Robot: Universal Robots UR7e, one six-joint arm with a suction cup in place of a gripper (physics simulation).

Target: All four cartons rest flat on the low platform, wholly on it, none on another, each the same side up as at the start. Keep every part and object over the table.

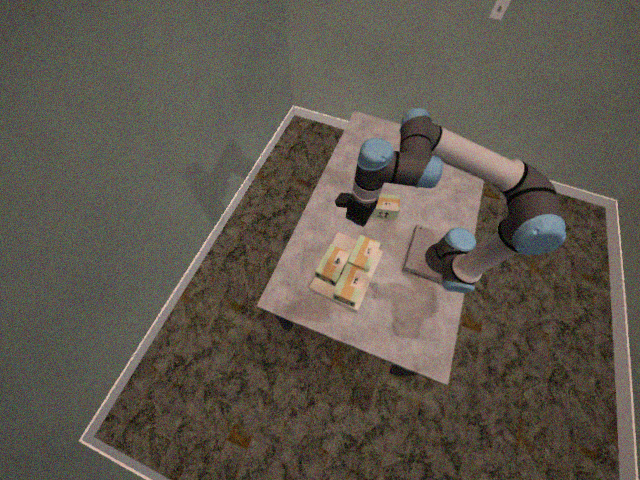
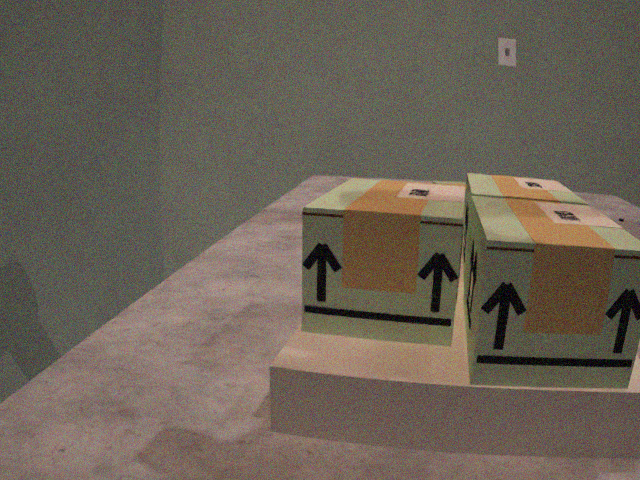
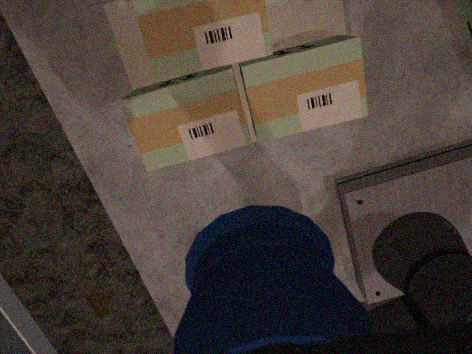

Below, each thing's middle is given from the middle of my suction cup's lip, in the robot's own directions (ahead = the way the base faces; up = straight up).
Now: the low platform [image 1: 319,287] 20 mm to the right of my suction cup and 510 mm below it.
